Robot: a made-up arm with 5 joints.
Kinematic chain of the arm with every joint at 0, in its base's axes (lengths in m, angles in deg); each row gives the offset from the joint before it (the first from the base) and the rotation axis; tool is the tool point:
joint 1: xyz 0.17 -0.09 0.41 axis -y
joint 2: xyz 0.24 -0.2 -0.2 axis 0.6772 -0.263 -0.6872
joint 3: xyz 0.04 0.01 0 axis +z
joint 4: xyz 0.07 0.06 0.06 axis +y
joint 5: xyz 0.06 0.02 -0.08 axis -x
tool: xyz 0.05 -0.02 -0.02
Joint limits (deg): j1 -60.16..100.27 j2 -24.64..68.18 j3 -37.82..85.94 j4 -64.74..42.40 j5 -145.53..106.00
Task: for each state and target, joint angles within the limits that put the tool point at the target. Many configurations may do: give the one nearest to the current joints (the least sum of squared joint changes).
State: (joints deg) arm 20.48 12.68 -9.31 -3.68 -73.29
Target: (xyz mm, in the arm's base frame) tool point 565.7 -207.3 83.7
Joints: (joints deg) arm -9.84 7.54 -2.76 14.06 -71.85
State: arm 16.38 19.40 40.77 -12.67 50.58
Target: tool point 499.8 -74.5 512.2
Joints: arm 42.00 2.09 67.95 -30.51 50.40
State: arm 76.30 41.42 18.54 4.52 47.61
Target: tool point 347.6 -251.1 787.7
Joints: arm 74.08 59.31 56.81 -7.80 56.40
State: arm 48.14 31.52 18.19 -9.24 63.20
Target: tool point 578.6 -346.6 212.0
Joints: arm -13.63 59.46 25.90 -10.29 68.70
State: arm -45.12 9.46 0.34 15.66 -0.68
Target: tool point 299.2 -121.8 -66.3
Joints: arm -42.86 -18.98 16.97 -15.63 -11.07
